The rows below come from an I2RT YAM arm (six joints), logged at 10 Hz.
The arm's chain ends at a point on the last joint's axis. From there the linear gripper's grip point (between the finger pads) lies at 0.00 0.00 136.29 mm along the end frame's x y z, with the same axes.
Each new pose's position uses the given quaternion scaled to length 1; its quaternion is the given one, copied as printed.
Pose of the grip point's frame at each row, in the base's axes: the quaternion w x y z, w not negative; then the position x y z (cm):
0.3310 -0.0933 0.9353 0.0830 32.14 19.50 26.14
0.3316 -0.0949 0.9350 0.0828 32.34 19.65 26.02
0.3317 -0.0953 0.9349 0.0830 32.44 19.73 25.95
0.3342 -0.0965 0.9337 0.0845 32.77 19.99 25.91
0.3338 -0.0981 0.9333 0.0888 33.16 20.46 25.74
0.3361 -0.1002 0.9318 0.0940 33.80 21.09 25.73
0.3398 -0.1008 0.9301 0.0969 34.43 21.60 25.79
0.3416 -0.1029 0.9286 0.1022 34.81 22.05 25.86
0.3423 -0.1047 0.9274 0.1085 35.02 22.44 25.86
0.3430 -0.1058 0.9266 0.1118 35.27 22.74 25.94
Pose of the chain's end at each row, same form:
0.3310 -0.0933 0.9353 0.0830 23.91 16.54 36.59
0.3316 -0.0949 0.9350 0.0828 24.10 16.68 36.47
0.3317 -0.0953 0.9349 0.0830 24.20 16.75 36.39
0.3342 -0.0965 0.9337 0.0845 24.49 16.96 36.30
0.3338 -0.0981 0.9333 0.0888 24.91 17.31 36.12
0.3361 -0.1002 0.9318 0.0940 25.52 17.78 36.04
0.3398 -0.1008 0.9301 0.0969 26.08 18.21 36.02
0.3416 -0.1029 0.9286 0.1022 26.45 18.51 36.02
0.3423 -0.1047 0.9274 0.1085 26.68 18.72 35.97
0.3430 -0.1058 0.9266 0.1118 26.93 18.93 36.02

